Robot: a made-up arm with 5 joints.
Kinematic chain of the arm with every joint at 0, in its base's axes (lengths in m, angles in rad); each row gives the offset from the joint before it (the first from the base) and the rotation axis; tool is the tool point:
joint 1: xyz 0 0 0.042 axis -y
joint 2: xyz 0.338 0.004 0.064 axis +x
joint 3: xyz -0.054 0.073 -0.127 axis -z
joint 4: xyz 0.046 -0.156 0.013 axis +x
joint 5: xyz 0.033 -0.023 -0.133 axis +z
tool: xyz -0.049 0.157 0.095
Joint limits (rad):
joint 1: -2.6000..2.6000
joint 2: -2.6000..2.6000
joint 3: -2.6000..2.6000
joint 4: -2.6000..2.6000
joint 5: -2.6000..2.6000
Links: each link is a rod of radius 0.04 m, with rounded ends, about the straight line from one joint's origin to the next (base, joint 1, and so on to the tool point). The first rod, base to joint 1, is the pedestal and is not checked.
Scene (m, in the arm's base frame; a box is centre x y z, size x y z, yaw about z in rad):
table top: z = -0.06
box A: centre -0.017 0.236 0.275 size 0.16 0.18 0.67 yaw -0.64
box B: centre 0.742 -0.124 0 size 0.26 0.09 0.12 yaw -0.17
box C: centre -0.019 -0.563 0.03 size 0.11 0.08 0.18 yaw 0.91
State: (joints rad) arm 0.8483 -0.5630 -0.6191 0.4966 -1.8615
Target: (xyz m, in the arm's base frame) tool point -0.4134 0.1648 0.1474
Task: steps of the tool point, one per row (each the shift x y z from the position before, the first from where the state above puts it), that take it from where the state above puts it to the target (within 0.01 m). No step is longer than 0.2 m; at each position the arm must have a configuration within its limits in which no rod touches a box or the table.
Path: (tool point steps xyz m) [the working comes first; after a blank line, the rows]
Joints at the target: 2.6000 0.5572 -0.9770 0.9336 -0.7360
Straight joint move there: touches box A.

1: -0.1168 -0.0052 0.0943
2: -0.1381 -0.0032 0.0600
3: -0.1493 -0.0019 0.0195
4: -0.0964 0.0588 -0.0133
5: -0.0850 0.0472 -0.0460
6: -0.0652 0.0304 -0.0680
7: -0.0440 0.0118 -0.0773
8: -0.0415 0.0519 -0.0536
9: -0.0490 0.0230 -0.0609
10: -0.0499 -0.0075 -0.0579
11: -0.0438 -0.0340 -0.0449

